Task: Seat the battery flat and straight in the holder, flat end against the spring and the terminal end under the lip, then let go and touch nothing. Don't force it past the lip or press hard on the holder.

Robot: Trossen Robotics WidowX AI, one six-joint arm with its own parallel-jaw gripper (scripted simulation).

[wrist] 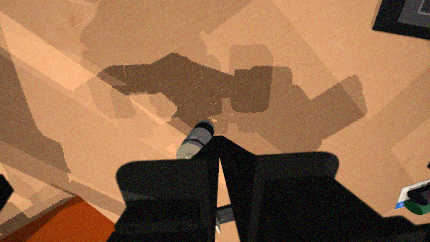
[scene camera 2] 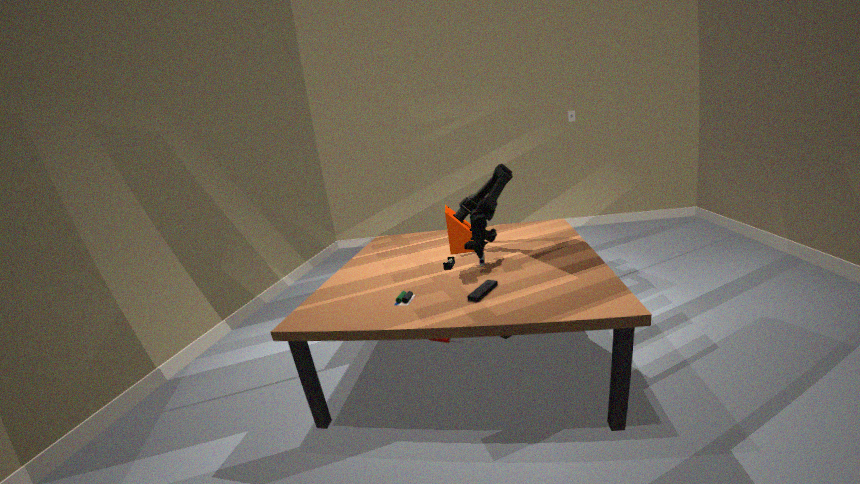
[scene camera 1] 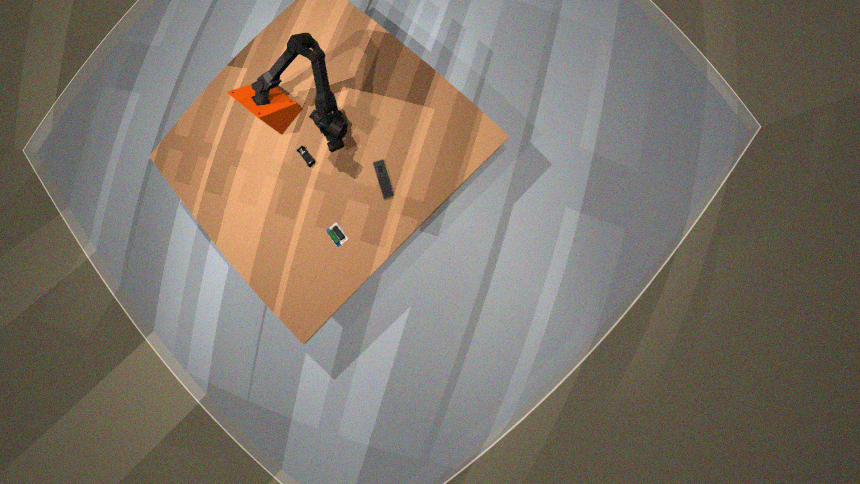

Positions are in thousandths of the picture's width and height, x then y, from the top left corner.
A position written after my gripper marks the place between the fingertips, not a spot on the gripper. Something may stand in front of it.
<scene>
I see my gripper (wrist: 508, 581) and a battery (wrist: 476, 539).
</scene>
